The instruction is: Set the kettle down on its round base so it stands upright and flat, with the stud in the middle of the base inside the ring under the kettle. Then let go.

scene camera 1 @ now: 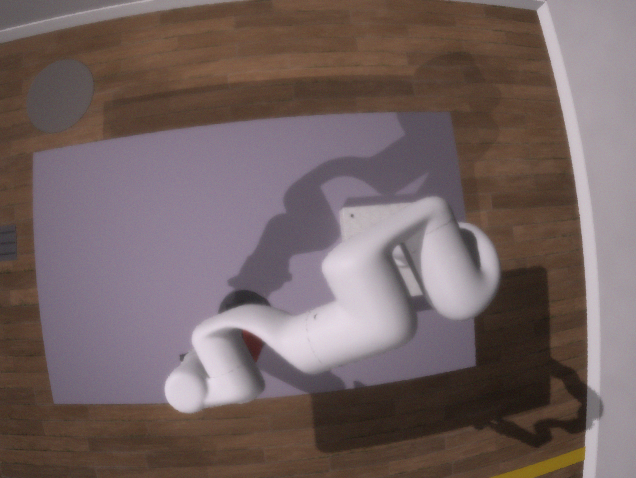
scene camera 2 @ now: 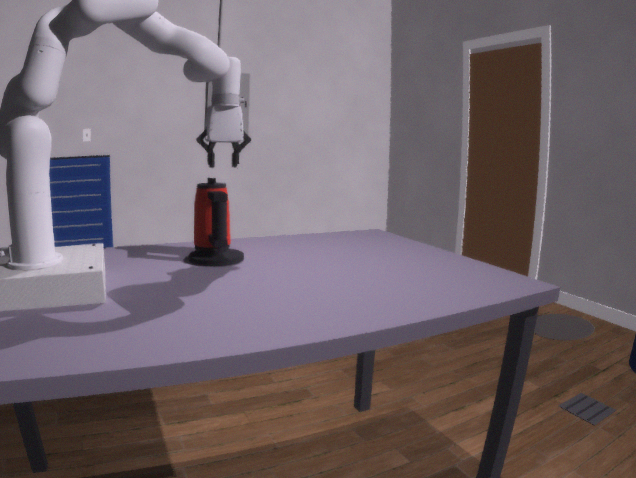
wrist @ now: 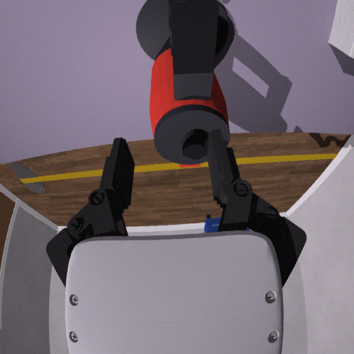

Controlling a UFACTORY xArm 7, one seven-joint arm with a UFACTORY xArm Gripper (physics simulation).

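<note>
The red kettle (scene camera 1: 251, 345) (scene camera 2: 202, 221) (wrist: 161, 95) with black lid and handle stands upright on the round black base (scene camera 1: 241, 298) (scene camera 2: 235, 257) (wrist: 148, 30), looking level and about central in scene camera 2. The base lies flat on the table. The stud and the ring are hidden under the kettle. My gripper (scene camera 2: 223, 165) (wrist: 168, 146) is open and empty, with its fingertips a little above the lid knob (scene camera 2: 211, 180) (wrist: 195, 144) in scene camera 2. The knob is off-centre, towards one finger. The arm hides the gripper's fingers in scene camera 1.
The purple table (scene camera 1: 128, 231) (scene camera 2: 334, 287) carries the arm's white mounting block (scene camera 1: 354, 221) (scene camera 2: 61, 287). The kettle and base stand near one long table edge. A wall with a blue cabinet (scene camera 2: 82, 200) rises beyond it, and a door (scene camera 2: 501, 154) is at the right.
</note>
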